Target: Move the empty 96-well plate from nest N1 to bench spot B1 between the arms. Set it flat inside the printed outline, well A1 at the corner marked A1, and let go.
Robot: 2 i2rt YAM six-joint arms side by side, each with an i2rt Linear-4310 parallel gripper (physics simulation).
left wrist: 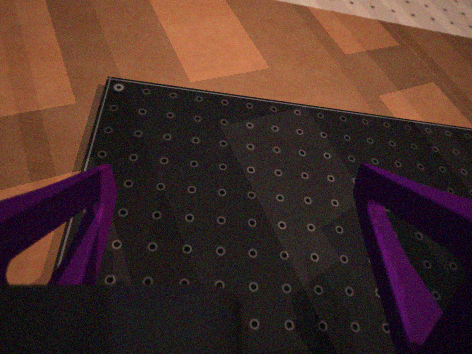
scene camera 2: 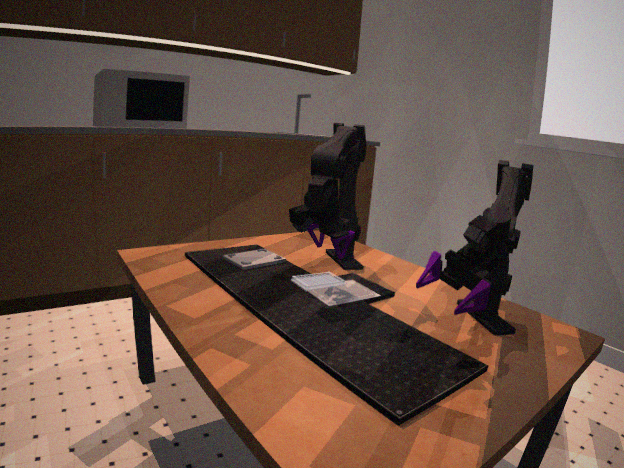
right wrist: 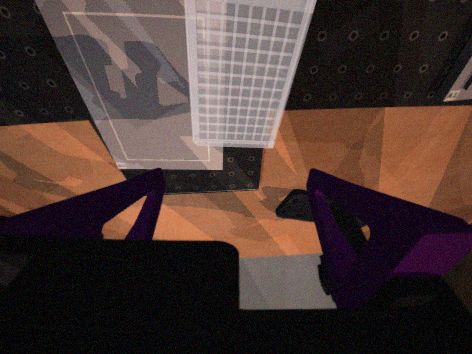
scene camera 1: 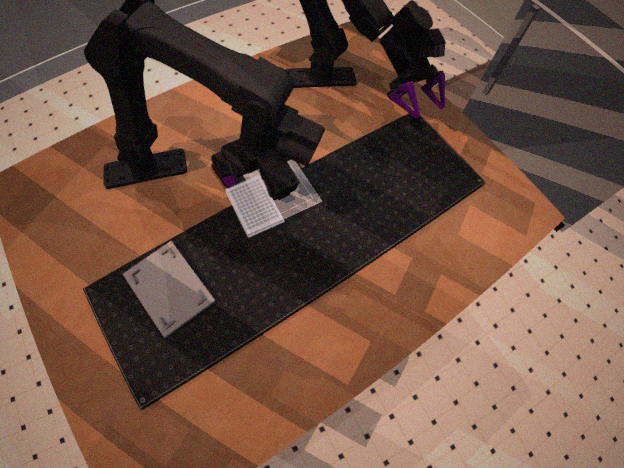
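Where they show: left gripper, fingertip midpoint: (left wrist: 235, 177) (scene camera 2: 435, 298) (scene camera 1: 430, 112); right gripper, fingertip midpoint: (scene camera 2: 330, 252) (right wrist: 235, 176) (scene camera 1: 249, 174); left arm's base, link origin: (scene camera 2: 484, 317) (scene camera 1: 320, 78); right arm's base, link origin: (scene camera 2: 343, 260) (right wrist: 331, 209) (scene camera 1: 145, 169).
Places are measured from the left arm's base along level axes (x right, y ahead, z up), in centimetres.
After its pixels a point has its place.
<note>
The pale gridded 96-well plate (scene camera 1: 254, 206) @(z 2.7, x 21.3, y 41.9 cm) (scene camera 2: 318, 279) @(z 2.6, x 21.2, y 41.3 cm) (right wrist: 242, 75) @(z 2.8, x 21.0, y 42.1 cm) lies across one side of bench spot B1's light sheet (scene camera 2: 360, 291) @(z 1.5, x 15.3, y 30.7 cm) (right wrist: 170, 142) @(z 1.5, x 17.4, y 32.2 cm), overlapping the printed outline (right wrist: 167, 160) @(z 1.5, x 17.6, y 29.5 cm) and sticking out beyond it toward nest N1. It looks flat. A tiny corner mark (right wrist: 121, 165) @(z 1.5, x 12.7, y 26.5 cm) on the sheet is unreadable. Nest N1 (scene camera 1: 168, 289) @(z 2.5, x 39.8, y 58.8 cm) (scene camera 2: 252, 257) @(z 2.5, x 39.4, y 58.9 cm) is empty. My right gripper (scene camera 2: 330, 250) @(z 10.3, x 21.7, y 38.7 cm) (right wrist: 235, 176) @(z 10.3, x 21.7, y 38.7 cm) is open and empty, above the plate's near end; its arm hides most of it in scene camera 1. My left gripper (scene camera 1: 429, 111) @(z 14.5, x -19.7, y 27.9 cm) (scene camera 2: 437, 300) @(z 14.5, x -19.7, y 27.9 cm) (left wrist: 235, 177) @(z 14.5, x -19.7, y 27.9 cm) is open and empty, away from the plate.
A long black perforated board (scene camera 1: 352, 241) @(z 1.3, x 1.1, y 51.8 cm) (scene camera 2: 352, 347) @(z 1.3, x -13.7, y 40.8 cm) (left wrist: 200, 200) @(z 1.3, x -22.5, y 32.7 cm) lies on the wooden table (scene camera 1: 312, 347) @(z 0.0, x 12.8, y 72.8 cm) (scene camera 2: 302, 418) @(z 0.0, x -33.1, y 53.9 cm). A smaller black board piece (scene camera 2: 385, 292) @(z 1.3, x 15.0, y 23.5 cm) (right wrist: 245, 182) @(z 1.3, x 28.1, y 29.3 cm) extends under the sheet toward the arm bases. My right arm reaches over the sheet in scene camera 1.
</note>
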